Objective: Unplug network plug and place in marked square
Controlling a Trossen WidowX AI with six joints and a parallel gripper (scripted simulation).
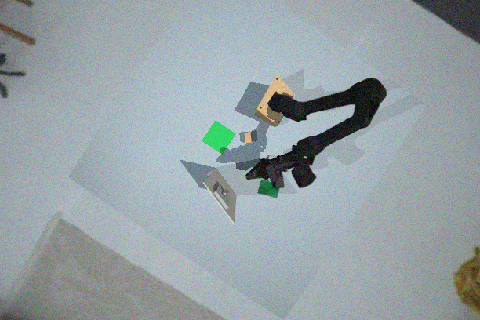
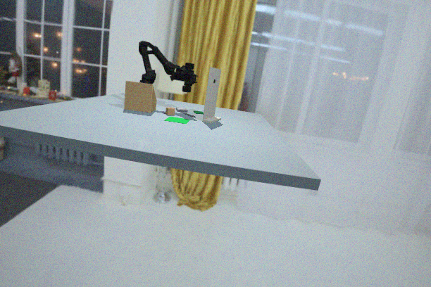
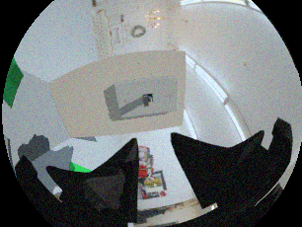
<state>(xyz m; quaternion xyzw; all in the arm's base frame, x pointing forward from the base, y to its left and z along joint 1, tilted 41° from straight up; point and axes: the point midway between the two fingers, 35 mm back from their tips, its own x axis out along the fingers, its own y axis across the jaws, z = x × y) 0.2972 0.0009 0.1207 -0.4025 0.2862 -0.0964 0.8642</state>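
The plug is 9 cm ahead of my gripper tip and 3 cm to the right of it. Also, from my gripper tip: grey upright panel: 11 cm ahead, 4 cm to the right, 9 cm below; green marked square: 5 cm behind, 19 cm to the right, 23 cm below; tan cube: 13 cm behind, 7 cm to the right, 21 cm below.
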